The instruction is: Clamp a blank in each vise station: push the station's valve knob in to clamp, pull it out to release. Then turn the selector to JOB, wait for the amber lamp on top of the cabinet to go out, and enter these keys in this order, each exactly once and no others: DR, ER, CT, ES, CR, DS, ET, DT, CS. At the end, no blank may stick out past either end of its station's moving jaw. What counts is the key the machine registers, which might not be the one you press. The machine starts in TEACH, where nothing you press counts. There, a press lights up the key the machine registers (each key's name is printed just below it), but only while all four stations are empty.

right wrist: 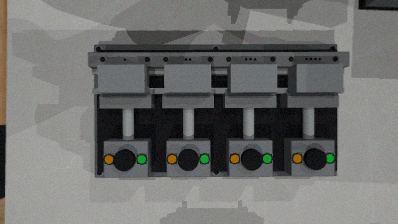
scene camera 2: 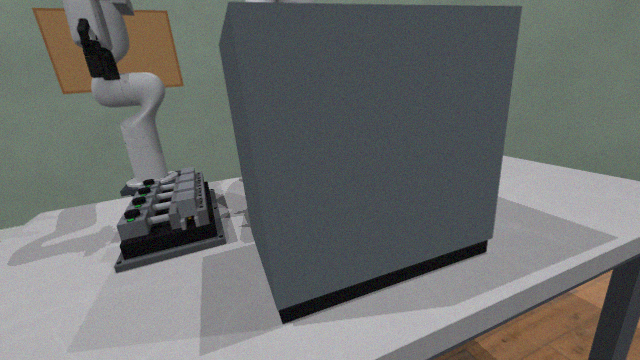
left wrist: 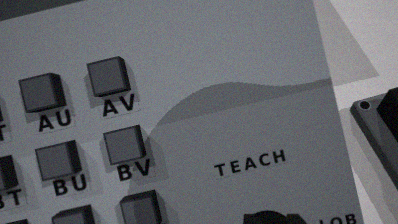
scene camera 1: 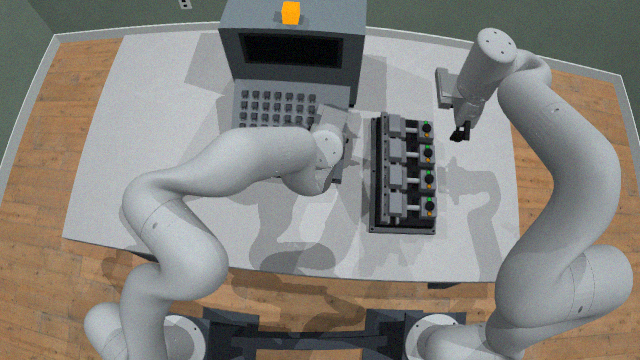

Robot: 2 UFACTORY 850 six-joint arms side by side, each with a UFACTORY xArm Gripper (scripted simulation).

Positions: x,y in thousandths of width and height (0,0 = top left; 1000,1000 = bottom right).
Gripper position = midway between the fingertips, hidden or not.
Observation:
I see my right gripper (scene camera 2: 168,218), a grey blank (right wrist: 280,350), a grey blank (right wrist: 448,350) and a grey blank (right wrist: 760,350).
My right gripper also shows in scene camera 1 (scene camera 1: 709,343).

